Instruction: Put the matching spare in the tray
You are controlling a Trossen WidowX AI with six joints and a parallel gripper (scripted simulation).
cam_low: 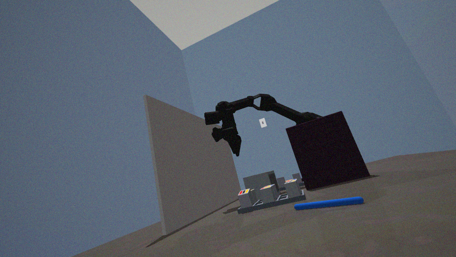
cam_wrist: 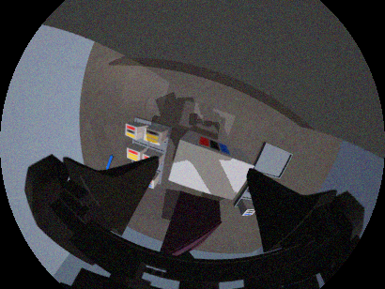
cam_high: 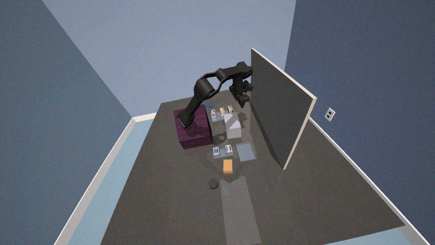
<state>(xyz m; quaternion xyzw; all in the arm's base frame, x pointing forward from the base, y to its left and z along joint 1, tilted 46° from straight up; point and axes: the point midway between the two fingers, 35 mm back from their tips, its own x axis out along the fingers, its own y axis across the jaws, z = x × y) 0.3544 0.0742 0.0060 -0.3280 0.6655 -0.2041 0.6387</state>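
The grey spare block lies 200 mm behind my gripper tip, 160 mm below it and 120 mm to the left of it. From my gripper tip the other things lie so: grey tray: 240 mm to the right, 200 mm below, 20 mm behind; tall panel: 160 mm ahead, 40 mm to the right, 20 mm above; mounted unit: 150 mm below, 70 mm behind, 20 mm to the right.
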